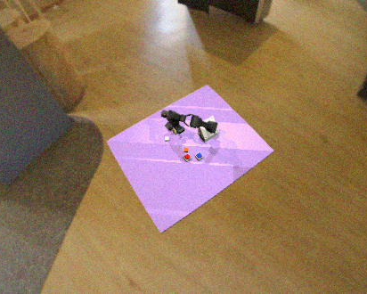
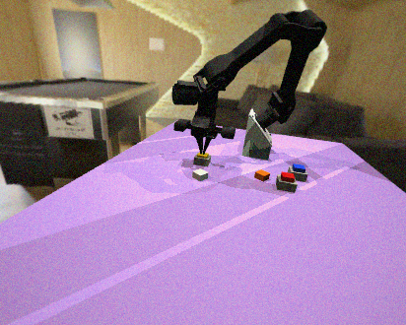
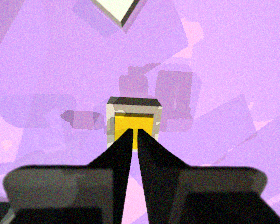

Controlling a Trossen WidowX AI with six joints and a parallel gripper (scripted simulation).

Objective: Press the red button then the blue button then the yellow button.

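Right now my gripper tip is 10 mm above the yellow button. The rest, counted from my gripper tip: red button 250 mm to the left, 90 mm ahead; orange block 190 mm to the left, 50 mm ahead, 20 mm below; white block 110 mm ahead, 20 mm below, 10 mm to the left.
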